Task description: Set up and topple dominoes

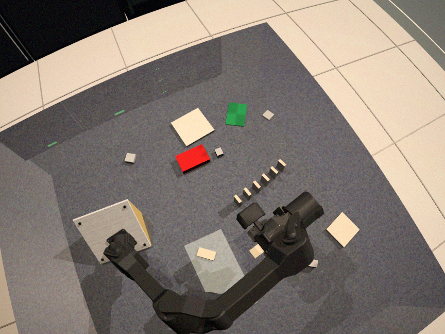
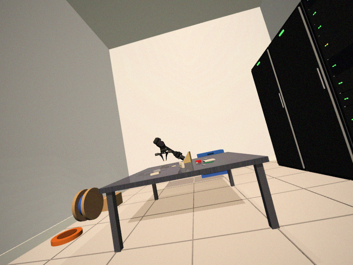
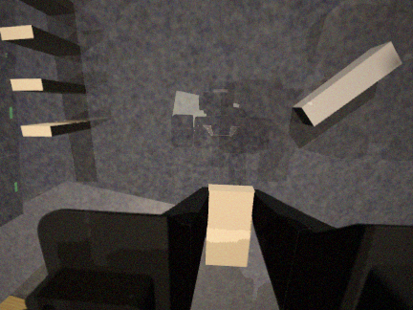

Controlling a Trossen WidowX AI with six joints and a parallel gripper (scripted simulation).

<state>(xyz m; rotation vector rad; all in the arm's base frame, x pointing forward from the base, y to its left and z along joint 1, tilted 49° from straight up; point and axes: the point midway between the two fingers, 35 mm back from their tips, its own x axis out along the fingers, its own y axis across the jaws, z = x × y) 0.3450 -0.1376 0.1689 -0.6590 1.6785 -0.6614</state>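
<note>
Right now my gripper tip is 80 mm short of the whitish bar, 100 mm to the left of it and 80 mm above it. From my gripper tip the other things lie so: white tile (30 mm ahead, 460 mm to the left, 90 mm below); then small cube (50 mm ahead, 330 mm to the left, 80 mm below); then red tile (30 mm behind, 350 mm to the left, 80 mm below).
</note>
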